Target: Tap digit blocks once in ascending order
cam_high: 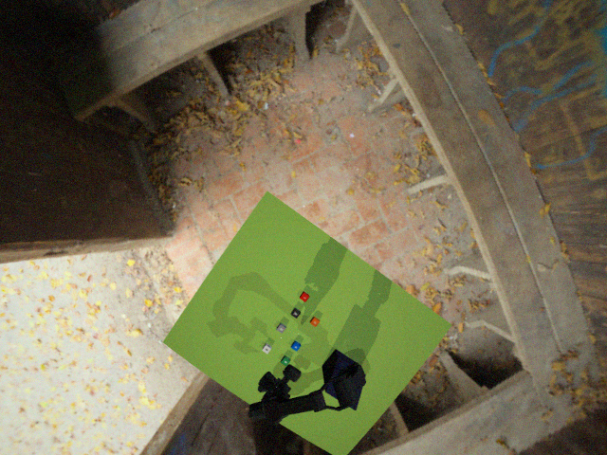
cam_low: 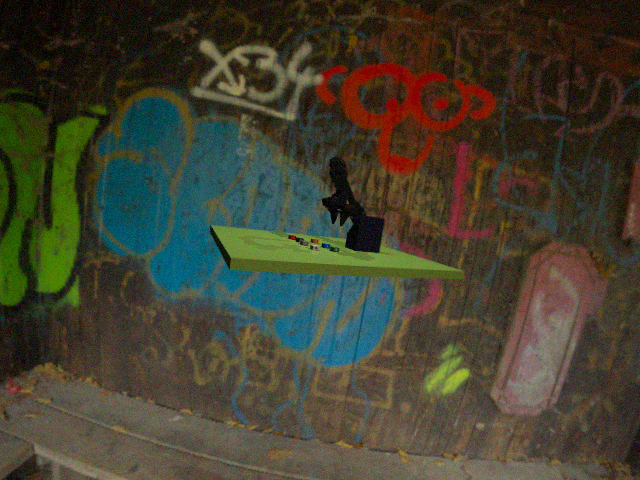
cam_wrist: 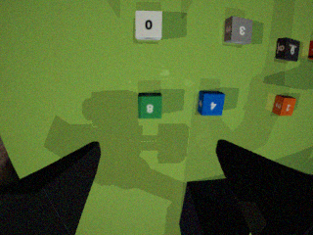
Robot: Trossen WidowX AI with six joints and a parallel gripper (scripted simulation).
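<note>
Now: the white block 10 cm ahead of my gripper tip and 11 cm below it. From my gripper tip the other things lie so: grey block (10 cm ahead, 12 cm to the right, 11 cm below); then blue block (1 cm behind, 8 cm to the right, 11 cm below); then green block (1 cm behind, 1 cm to the left, 11 cm below).
</note>
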